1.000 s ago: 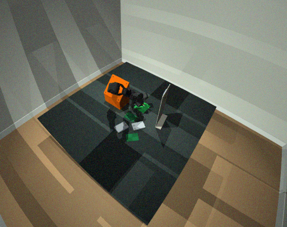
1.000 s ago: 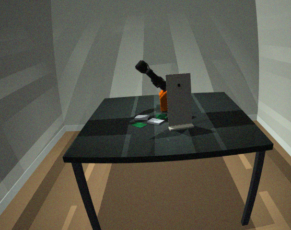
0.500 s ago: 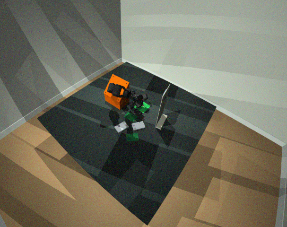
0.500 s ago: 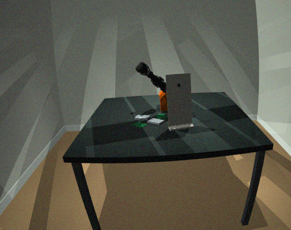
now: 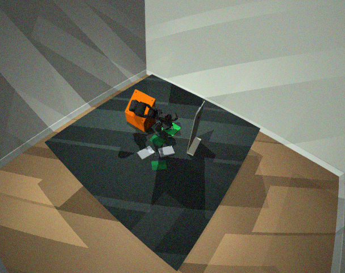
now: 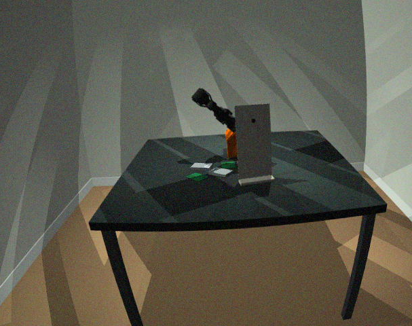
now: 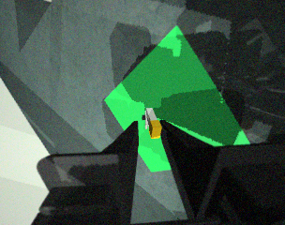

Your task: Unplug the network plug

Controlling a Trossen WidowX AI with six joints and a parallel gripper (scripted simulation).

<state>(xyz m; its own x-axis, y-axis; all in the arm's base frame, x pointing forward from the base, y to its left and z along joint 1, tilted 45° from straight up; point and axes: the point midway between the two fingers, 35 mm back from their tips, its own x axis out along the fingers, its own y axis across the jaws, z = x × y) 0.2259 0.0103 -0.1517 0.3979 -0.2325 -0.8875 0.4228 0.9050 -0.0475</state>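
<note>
My gripper tip is right at the network plug. Round my gripper tip: green marked square (10 mm behind, 20 mm below); upright panel (230 mm ahead, 30 mm to the right, 150 mm above).
</note>
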